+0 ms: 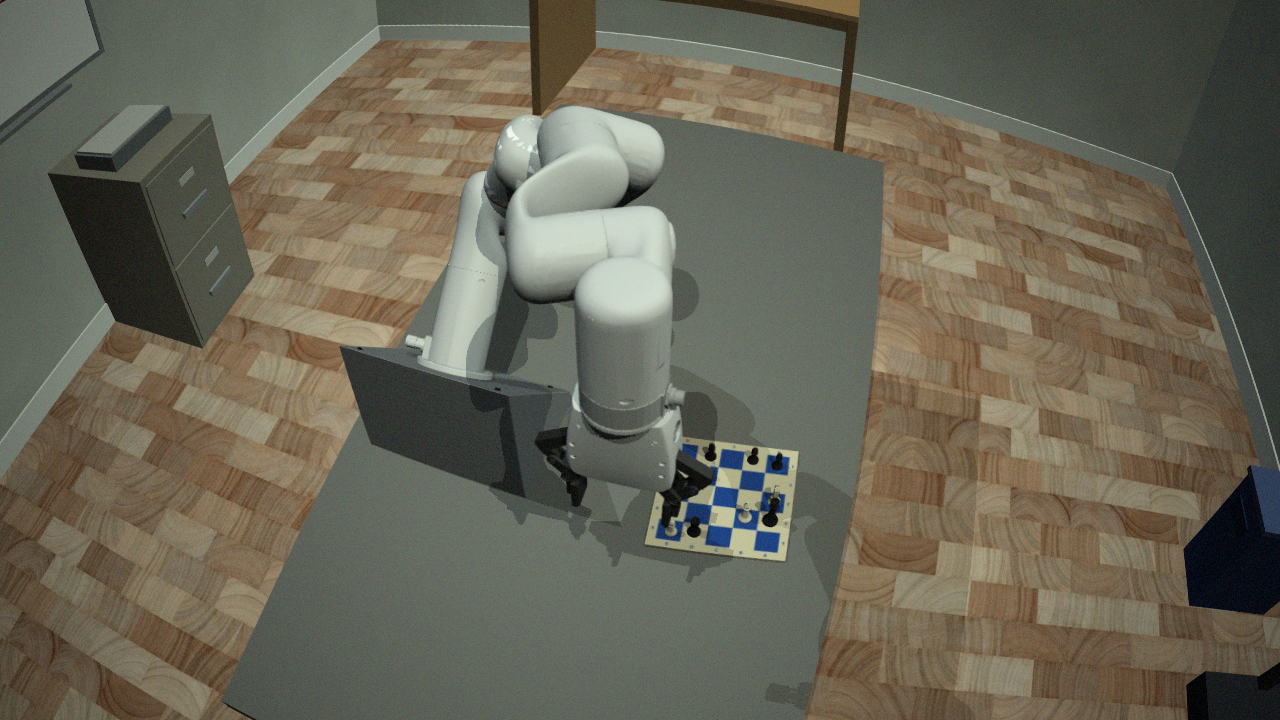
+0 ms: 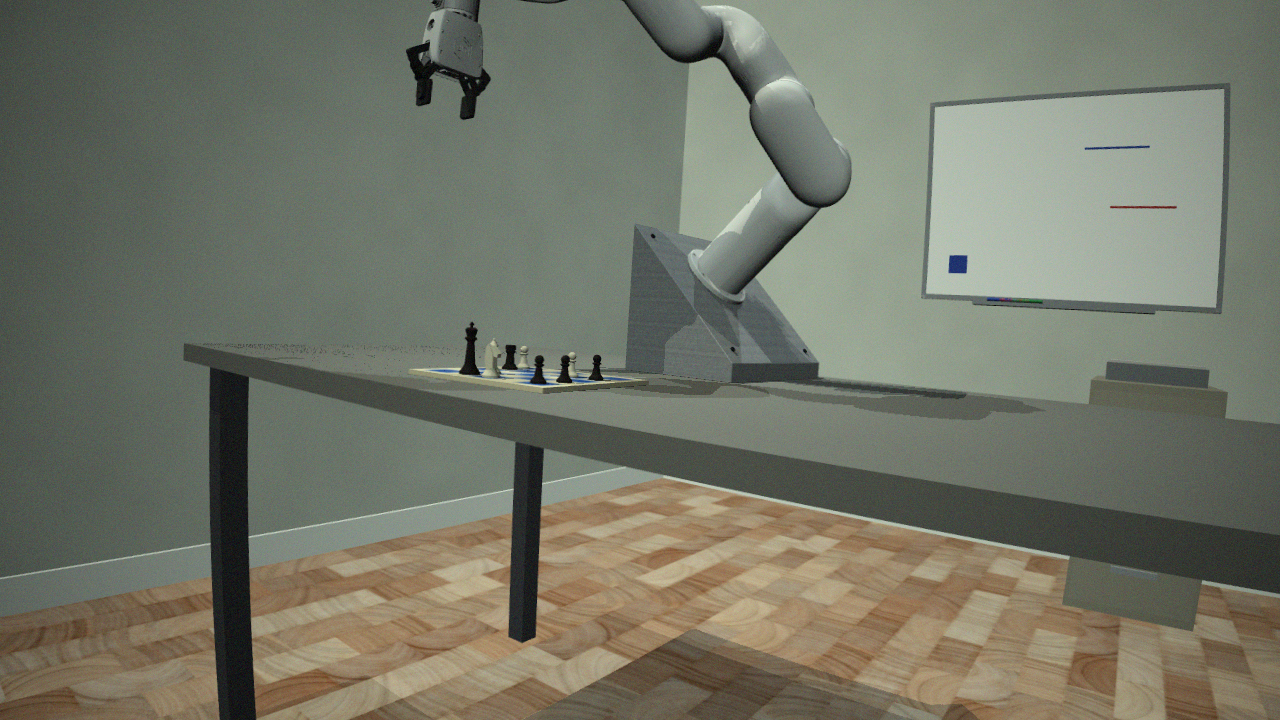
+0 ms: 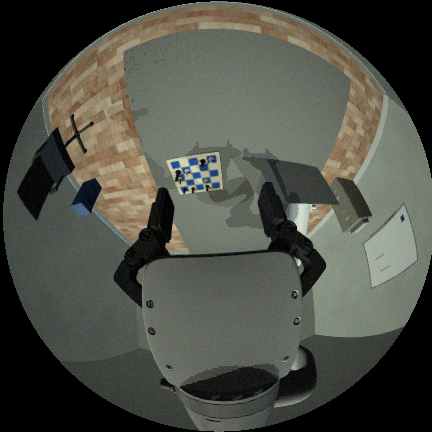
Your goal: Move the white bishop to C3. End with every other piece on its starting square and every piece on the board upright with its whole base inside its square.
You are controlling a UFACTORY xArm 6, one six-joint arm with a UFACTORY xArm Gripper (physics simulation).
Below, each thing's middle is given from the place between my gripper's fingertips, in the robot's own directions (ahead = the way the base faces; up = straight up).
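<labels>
Measured from the chessboard (image 1: pixel 736 482), my gripper is now far above it. My gripper is also well to the right of the chessboard, and a good way short of it.
</labels>
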